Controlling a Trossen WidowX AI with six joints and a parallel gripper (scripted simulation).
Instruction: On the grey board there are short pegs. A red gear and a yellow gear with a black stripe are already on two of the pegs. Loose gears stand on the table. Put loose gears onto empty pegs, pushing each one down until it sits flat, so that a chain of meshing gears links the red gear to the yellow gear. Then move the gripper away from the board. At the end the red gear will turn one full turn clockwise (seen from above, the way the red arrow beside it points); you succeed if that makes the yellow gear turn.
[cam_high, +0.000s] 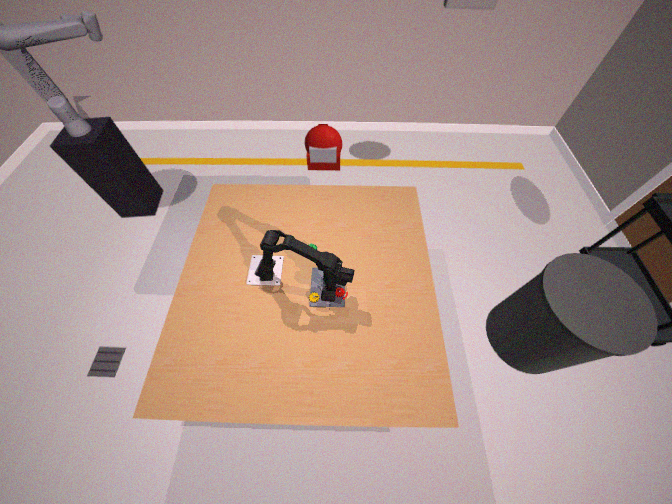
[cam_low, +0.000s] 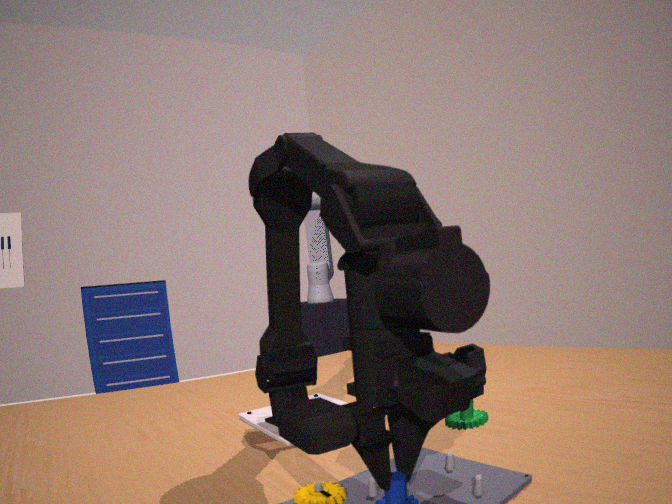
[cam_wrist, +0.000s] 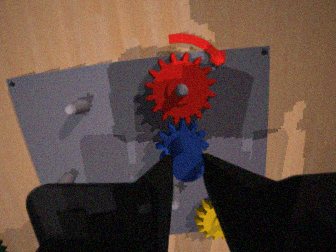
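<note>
Right now the blue gear is 1 cm below my gripper tip. Also, from my gripper tip: green gear: 26 cm to the left, 9 cm behind, 3 cm below; yellow gear: 8 cm behind, 3 cm to the right, 3 cm below; red gear: 4 cm ahead, 3 cm below, 1 cm to the right.
</note>
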